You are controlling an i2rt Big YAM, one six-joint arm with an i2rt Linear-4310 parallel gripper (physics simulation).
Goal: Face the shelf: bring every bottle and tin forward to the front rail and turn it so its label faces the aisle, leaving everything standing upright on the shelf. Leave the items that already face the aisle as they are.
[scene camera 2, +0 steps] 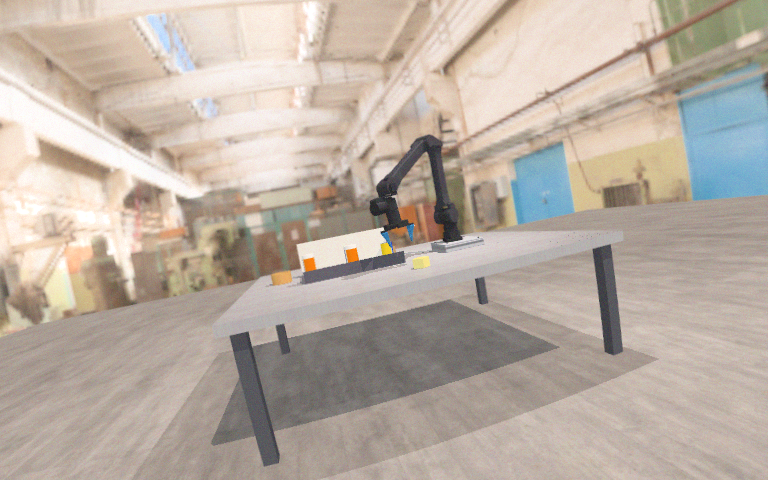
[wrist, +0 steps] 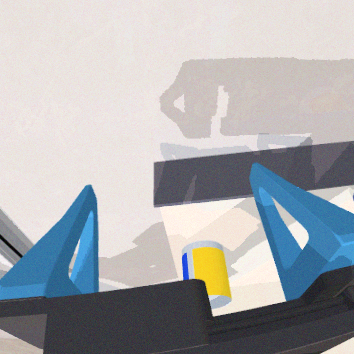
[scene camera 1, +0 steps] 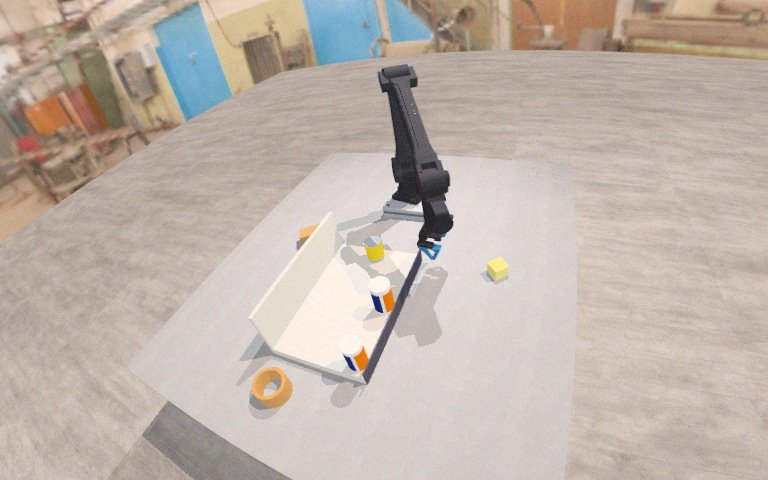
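Where they show: gripper, fingertip midpoint: [scene camera 2: 401,244] [wrist: 173,180] [scene camera 1: 438,247]; arm's base, origin of the base link: [scene camera 2: 452,240] [scene camera 1: 409,196].
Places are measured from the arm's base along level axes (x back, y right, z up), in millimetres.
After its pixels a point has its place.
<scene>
A yellow tin [scene camera 1: 374,251] {x -362, y -89, z 37 mm} [scene camera 2: 386,249] {x -345, y -98, z 26 mm} [wrist: 211,270] {x -343, y -99, z 29 mm} stands upright near the shelf's robot-side end, set back from the dark front rail [scene camera 1: 394,316] {x -522, y -260, z -13 mm} [scene camera 2: 351,268] {x -515, y -259, z -14 mm} [wrist: 200,185] {x -312, y -214, z -2 mm}. Its yellow side faces the rail, with a blue strip at one edge in the wrist view. A middle bottle [scene camera 1: 382,300] {x -527, y -236, z 51 mm} [scene camera 2: 352,254] {x -500, y -246, z 45 mm} and a far-end bottle [scene camera 1: 355,357] {x -709, y -285, z 62 mm} [scene camera 2: 309,264] {x -688, y -289, z 41 mm} stand upright close to the rail, orange sides towards it. My gripper [scene camera 1: 436,249] {x -279, y -275, z 49 mm} [scene camera 2: 401,246] {x -279, y -275, z 49 mm} [wrist: 173,180] {x -279, y -275, z 49 mm} is open and empty, above the rail's robot-side end. Its black body hides part of the tin in the wrist view.
The shelf has a tall pale back panel [scene camera 1: 297,268] {x -571, y 33, z 100 mm}. A yellow cube [scene camera 1: 497,268] {x -244, y -456, z -2 mm} [scene camera 2: 421,262] {x -229, y -480, z -17 mm} lies in front of the rail. An orange ring [scene camera 1: 278,399] {x -888, y -146, z -8 mm} [scene camera 2: 281,277] {x -860, y -147, z -7 mm} lies beyond the far end. An orange block [scene camera 1: 307,233] {x -359, y 237, z 10 mm} sits behind the back panel.
</scene>
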